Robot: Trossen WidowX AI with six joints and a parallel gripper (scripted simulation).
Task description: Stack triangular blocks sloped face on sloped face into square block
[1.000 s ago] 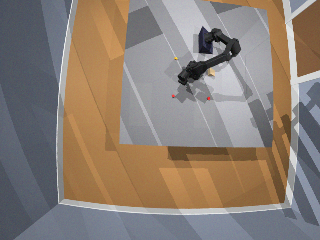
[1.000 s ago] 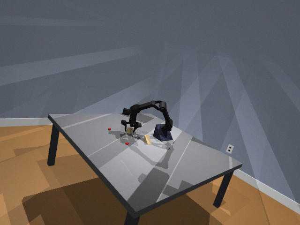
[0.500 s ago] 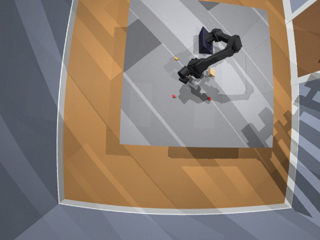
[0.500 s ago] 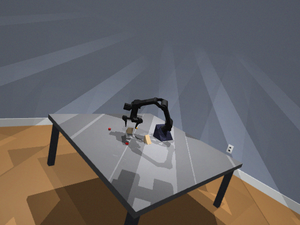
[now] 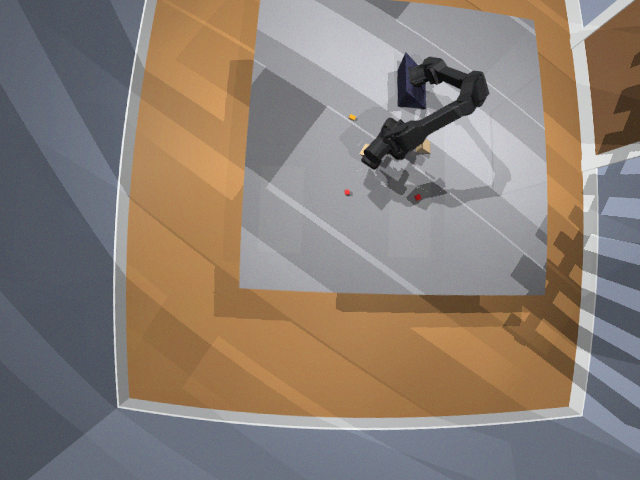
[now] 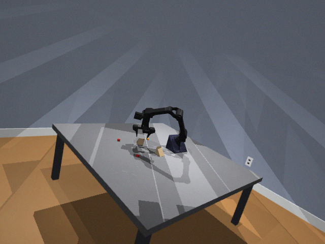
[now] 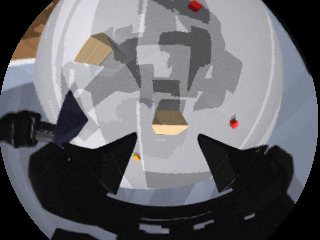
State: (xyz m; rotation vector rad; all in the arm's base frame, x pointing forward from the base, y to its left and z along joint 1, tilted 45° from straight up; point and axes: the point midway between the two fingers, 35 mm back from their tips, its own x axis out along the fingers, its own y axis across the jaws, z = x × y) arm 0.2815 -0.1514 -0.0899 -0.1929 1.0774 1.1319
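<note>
Right now my gripper tip is 16 cm past the small orange piece, 7 cm to the left of it and 6 cm above it.
</note>
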